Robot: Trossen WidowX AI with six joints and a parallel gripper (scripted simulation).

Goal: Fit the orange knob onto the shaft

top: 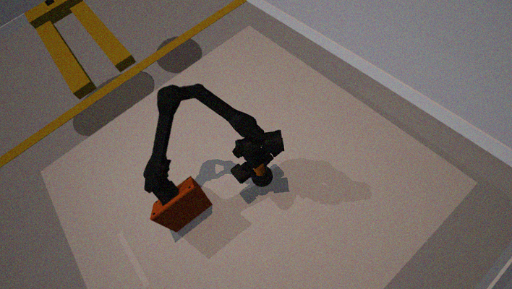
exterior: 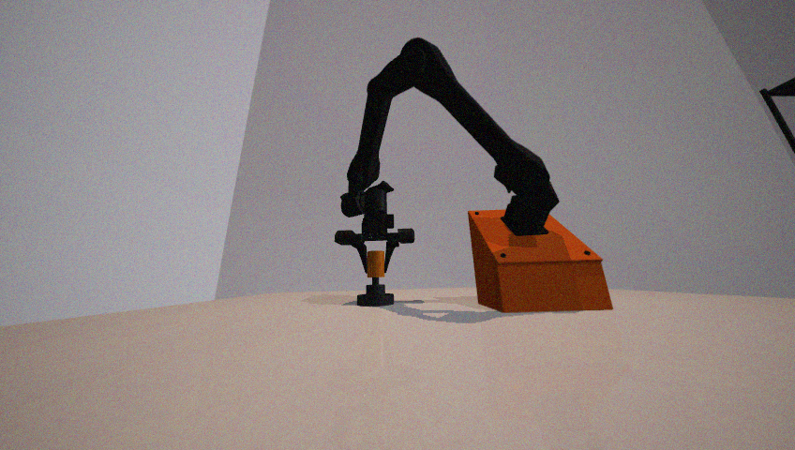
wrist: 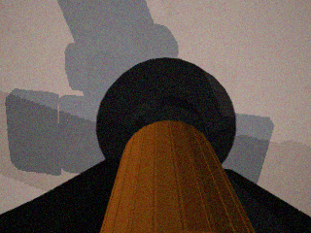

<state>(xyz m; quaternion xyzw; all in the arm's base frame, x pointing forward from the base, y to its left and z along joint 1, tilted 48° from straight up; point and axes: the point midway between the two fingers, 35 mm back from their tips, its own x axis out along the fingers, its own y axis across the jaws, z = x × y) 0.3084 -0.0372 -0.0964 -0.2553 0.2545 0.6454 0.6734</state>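
The orange knob lies 2 cm above my gripper tip. From my gripper tip the other things lie so: shaft (4 cm below).
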